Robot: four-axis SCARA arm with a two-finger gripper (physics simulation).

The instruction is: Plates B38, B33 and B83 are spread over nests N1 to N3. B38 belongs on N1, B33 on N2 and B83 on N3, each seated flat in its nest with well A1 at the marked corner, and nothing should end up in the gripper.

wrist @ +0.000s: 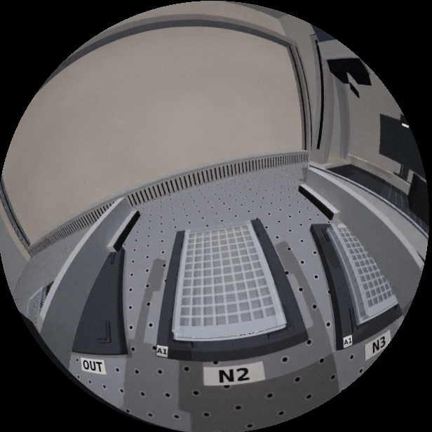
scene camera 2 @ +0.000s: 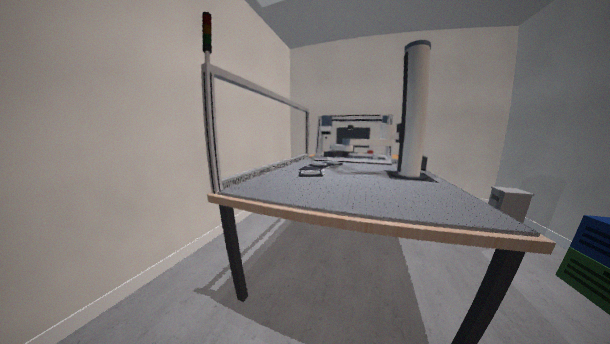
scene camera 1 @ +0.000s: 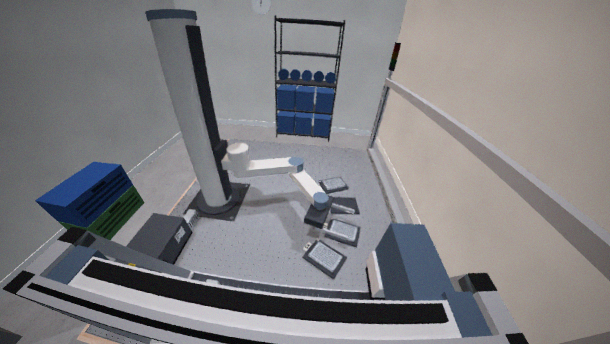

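Note:
My gripper is open, with its fingers wide apart above and on either side of nest N2. A pale gridded plate lies on N2 and looks flat. Another plate lies on nest N3, partly hidden by the right finger in the wrist view. A third plate lies on N1 and shows in part at the left edge of the wrist view. I cannot read the plates' names or tell their well A1 corners.
The dark OUT nest stands between N1 and N2, with no plate seen on it. The arm's column rises at the other side of the table. A blue-grey box stands near N3. A framed panel runs along the table edge.

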